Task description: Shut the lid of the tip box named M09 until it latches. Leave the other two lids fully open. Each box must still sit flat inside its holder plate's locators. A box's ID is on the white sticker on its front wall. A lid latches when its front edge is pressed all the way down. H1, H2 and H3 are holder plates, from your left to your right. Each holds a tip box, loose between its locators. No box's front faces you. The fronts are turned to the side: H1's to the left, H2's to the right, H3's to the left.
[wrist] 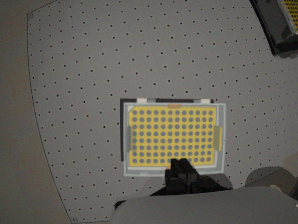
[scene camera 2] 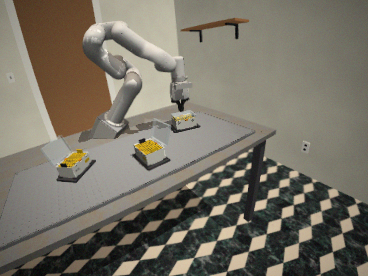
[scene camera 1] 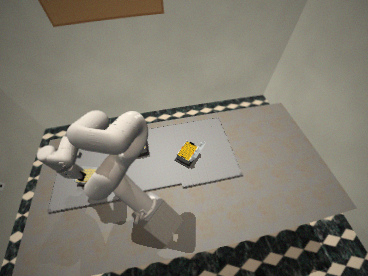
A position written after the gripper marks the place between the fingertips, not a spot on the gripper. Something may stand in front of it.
Note:
In view: the gripper [wrist: 177, 170] and a tip box [wrist: 153, 132].

